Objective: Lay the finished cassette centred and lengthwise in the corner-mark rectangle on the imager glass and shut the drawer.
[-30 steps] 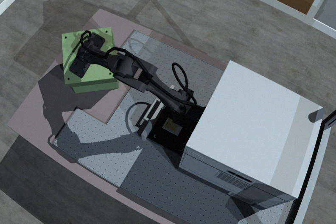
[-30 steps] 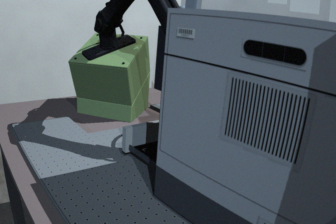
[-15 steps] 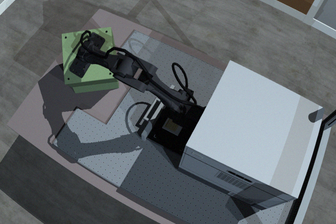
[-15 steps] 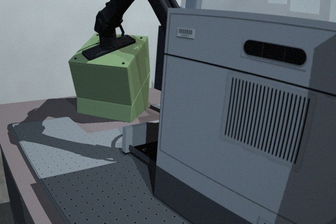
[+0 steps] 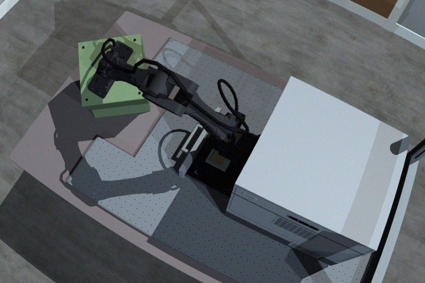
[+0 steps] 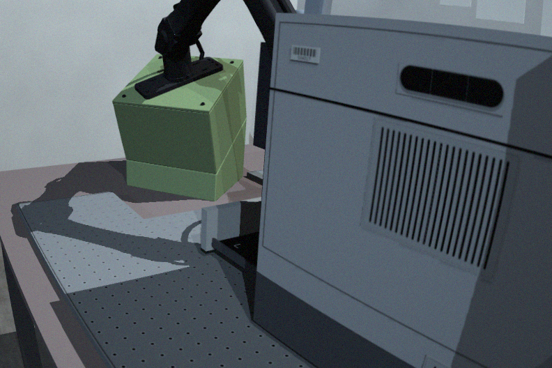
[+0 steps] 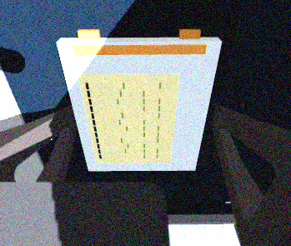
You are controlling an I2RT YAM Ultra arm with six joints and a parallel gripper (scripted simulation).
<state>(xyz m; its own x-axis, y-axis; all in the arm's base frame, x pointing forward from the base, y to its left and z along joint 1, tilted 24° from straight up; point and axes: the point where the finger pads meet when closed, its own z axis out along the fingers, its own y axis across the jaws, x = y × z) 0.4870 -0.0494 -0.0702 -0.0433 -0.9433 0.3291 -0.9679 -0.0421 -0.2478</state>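
The cassette FINISHED lies 1 cm below my hand. Also, from my hand: imager drawer: 2 cm ahead.
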